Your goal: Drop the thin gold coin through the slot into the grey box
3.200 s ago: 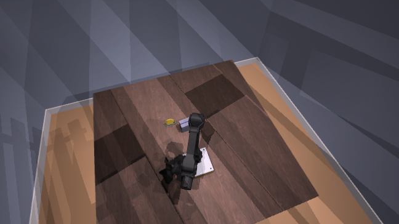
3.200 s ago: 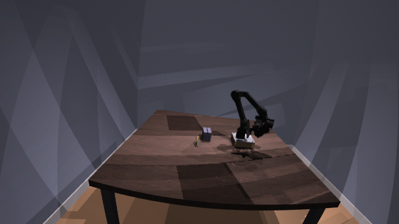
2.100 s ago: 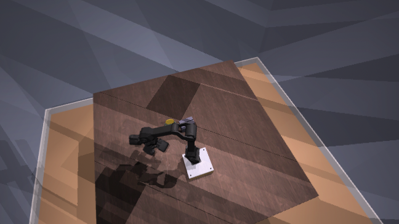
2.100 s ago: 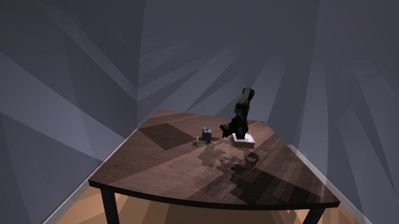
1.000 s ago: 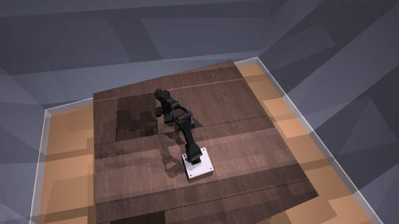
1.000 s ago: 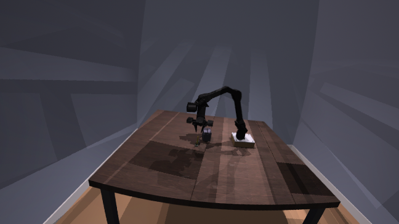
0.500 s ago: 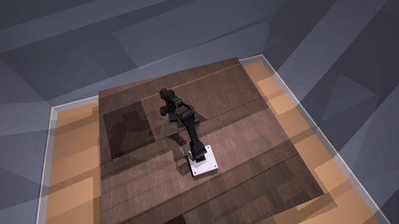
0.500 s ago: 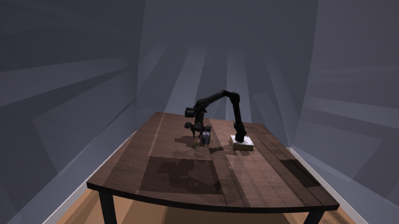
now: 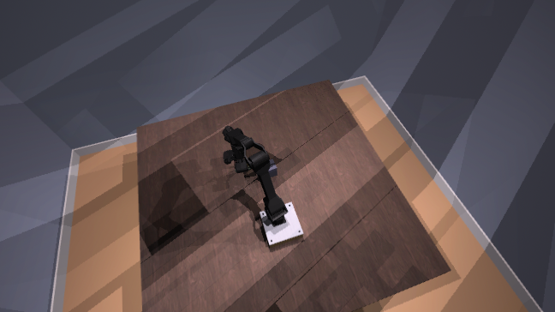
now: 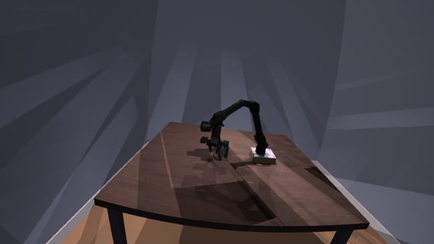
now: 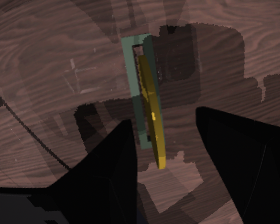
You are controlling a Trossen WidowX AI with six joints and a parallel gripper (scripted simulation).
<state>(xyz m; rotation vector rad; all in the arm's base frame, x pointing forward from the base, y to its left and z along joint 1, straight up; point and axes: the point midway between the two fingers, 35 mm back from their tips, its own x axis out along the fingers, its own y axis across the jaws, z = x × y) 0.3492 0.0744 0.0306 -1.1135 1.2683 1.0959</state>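
The gold coin lies 1 cm below my gripper tip and 1 cm behind it.
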